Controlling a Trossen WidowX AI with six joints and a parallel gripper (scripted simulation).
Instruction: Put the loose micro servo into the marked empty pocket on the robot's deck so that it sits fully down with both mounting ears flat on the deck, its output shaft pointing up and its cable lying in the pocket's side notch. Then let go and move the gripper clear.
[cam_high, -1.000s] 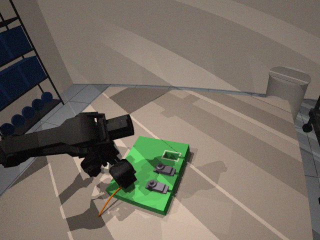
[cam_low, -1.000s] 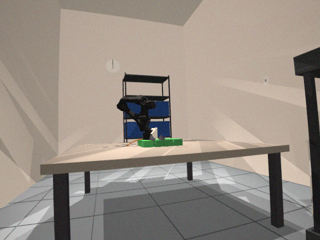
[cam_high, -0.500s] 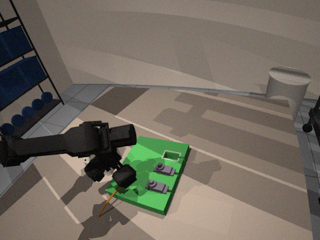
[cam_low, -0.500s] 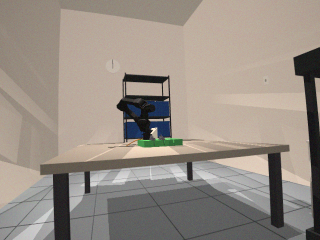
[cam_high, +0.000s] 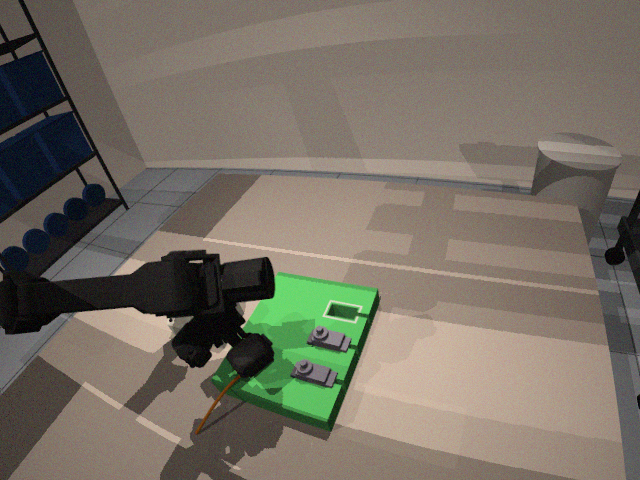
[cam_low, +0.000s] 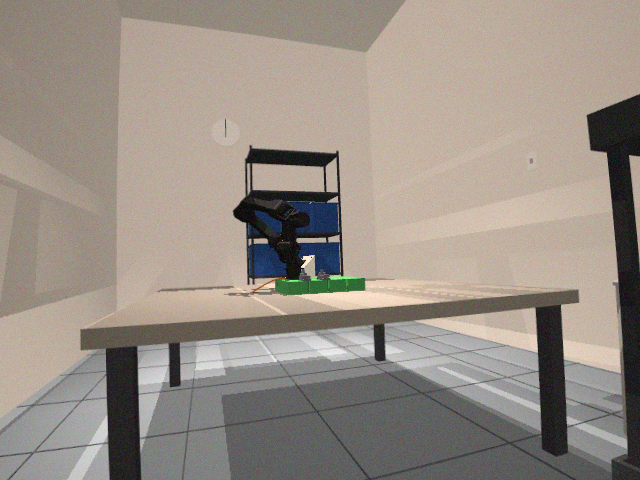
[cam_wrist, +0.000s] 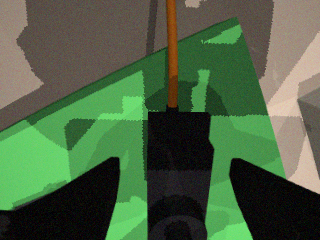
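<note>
Now: gripper tip 100 mm to the right of the green deck, 70 mm above it and 20 mm short of it.
</note>
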